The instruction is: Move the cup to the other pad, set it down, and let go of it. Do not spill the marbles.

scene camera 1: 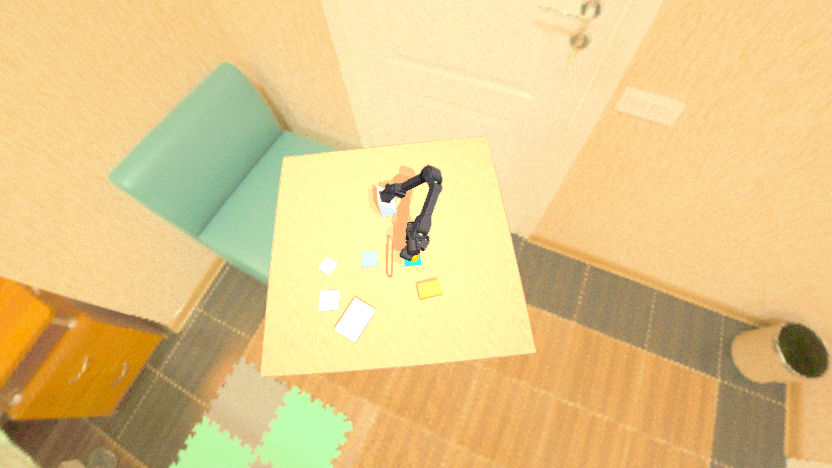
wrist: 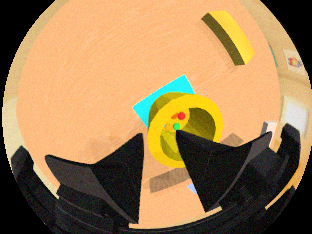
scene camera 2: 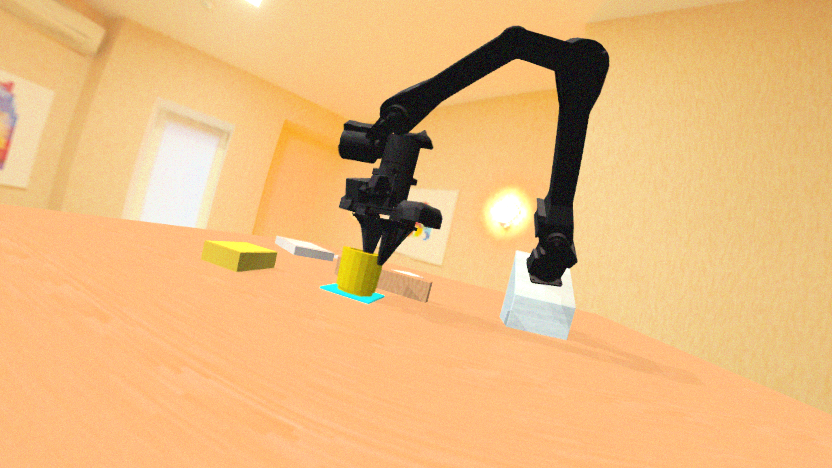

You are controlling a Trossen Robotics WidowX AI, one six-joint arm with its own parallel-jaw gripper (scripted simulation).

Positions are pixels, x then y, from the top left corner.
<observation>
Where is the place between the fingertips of my gripper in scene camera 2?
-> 373,262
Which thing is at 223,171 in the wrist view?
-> My gripper.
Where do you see a yellow cup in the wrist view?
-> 202,117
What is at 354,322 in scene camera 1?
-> A white slab.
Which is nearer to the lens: the yellow cup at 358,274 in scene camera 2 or the white slab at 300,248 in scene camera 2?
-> The yellow cup.
</observation>
